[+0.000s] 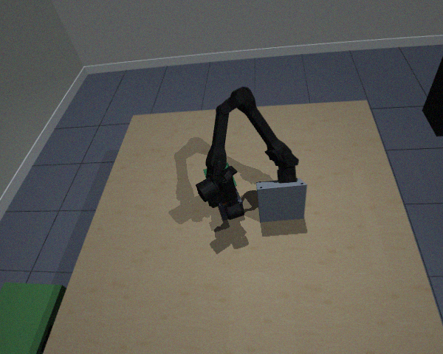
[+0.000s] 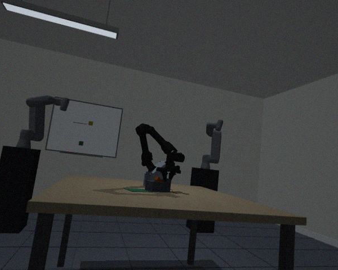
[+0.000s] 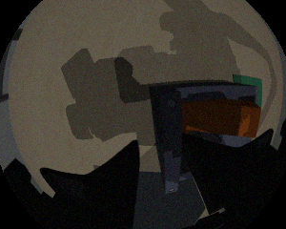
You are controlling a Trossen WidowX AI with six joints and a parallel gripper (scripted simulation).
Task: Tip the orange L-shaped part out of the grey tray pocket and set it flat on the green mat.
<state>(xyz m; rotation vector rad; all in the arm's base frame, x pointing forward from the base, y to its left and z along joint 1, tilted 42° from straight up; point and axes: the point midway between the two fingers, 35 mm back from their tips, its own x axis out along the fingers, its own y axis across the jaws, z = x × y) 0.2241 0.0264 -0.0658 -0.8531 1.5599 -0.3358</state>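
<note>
My gripper tip is 1 cm short of the orange L-shaped part, 5 cm to the left of it and 2 cm above it. The rest, counted from my gripper tip: green mat 7 cm ahead, 22 cm to the right, 8 cm below.
</note>
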